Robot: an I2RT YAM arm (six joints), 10 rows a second.
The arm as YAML. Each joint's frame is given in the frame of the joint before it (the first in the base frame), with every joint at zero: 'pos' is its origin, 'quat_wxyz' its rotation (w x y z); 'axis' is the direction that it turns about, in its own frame. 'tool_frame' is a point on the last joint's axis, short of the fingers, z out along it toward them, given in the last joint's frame.
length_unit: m
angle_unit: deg
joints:
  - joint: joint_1
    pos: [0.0, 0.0, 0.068]
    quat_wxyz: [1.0, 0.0, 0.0, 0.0]
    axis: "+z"
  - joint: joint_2
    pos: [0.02, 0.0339, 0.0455]
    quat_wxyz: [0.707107, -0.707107, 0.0, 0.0]
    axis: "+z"
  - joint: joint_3
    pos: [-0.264, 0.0, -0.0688]
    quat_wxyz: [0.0, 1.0, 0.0, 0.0]
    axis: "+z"
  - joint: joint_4
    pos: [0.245, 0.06, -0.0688]
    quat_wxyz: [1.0, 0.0, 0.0, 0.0]
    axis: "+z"
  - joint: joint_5
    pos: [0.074, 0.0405, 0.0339]
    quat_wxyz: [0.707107, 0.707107, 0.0, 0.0]
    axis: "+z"
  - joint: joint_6
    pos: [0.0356, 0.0, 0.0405]
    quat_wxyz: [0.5, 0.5, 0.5, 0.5]
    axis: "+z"
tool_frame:
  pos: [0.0, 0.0, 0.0]
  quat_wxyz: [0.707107, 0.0, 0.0, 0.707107]
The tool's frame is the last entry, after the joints.
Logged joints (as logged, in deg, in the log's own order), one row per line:
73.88 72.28 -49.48 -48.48 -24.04 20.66
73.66 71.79 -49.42 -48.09 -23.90 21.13
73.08 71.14 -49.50 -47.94 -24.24 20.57
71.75 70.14 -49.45 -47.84 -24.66 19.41
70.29 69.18 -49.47 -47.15 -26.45 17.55
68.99 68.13 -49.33 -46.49 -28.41 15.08
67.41 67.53 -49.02 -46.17 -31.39 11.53
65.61 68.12 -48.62 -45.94 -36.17 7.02
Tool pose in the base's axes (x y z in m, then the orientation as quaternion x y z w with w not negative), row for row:
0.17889 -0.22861 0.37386 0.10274 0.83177 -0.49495 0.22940
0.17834 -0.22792 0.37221 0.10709 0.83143 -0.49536 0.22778
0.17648 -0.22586 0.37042 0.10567 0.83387 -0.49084 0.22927
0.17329 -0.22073 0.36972 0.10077 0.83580 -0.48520 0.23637
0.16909 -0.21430 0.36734 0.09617 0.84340 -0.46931 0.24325
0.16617 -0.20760 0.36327 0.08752 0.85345 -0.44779 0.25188
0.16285 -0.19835 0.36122 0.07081 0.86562 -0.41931 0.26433
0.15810 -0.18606 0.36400 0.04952 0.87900 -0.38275 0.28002
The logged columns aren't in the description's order. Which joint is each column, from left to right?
Columns, left to right: joint_2, joint_3, joint_1, joint_6, joint_4, joint_5.
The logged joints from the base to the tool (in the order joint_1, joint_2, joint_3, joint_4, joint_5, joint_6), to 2 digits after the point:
-49.48 73.88 72.28 -24.04 20.66 -48.48
-49.42 73.66 71.79 -23.90 21.13 -48.09
-49.50 73.08 71.14 -24.24 20.57 -47.94
-49.45 71.75 70.14 -24.66 19.41 -47.84
-49.47 70.29 69.18 -26.45 17.55 -47.15
-49.33 68.99 68.13 -28.41 15.08 -46.49
-49.02 67.41 67.53 -31.39 11.53 -46.17
-48.62 65.61 68.12 -36.17 7.02 -45.94

